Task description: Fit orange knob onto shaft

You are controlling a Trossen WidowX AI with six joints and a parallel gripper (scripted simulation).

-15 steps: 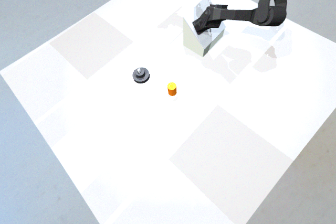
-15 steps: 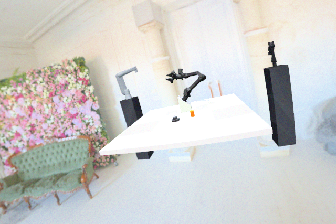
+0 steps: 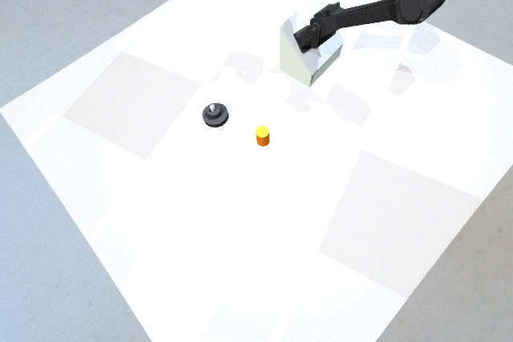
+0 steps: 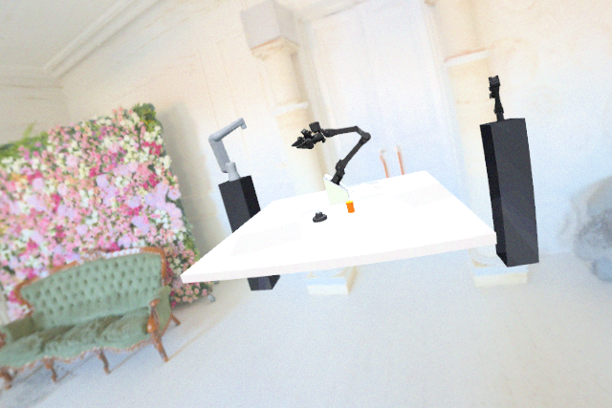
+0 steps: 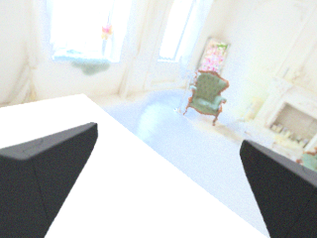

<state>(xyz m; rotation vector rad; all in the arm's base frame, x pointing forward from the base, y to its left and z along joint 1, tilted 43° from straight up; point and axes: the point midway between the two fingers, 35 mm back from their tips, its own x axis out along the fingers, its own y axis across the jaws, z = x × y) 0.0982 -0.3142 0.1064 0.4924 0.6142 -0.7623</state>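
Now: gripper tip 380 mm above the orange knob, 300 mm to the right of it and 200 mm short of it. Round my gripper tip: dark round pedestal: 400 mm below, 260 mm ahead, 130 mm to the left.
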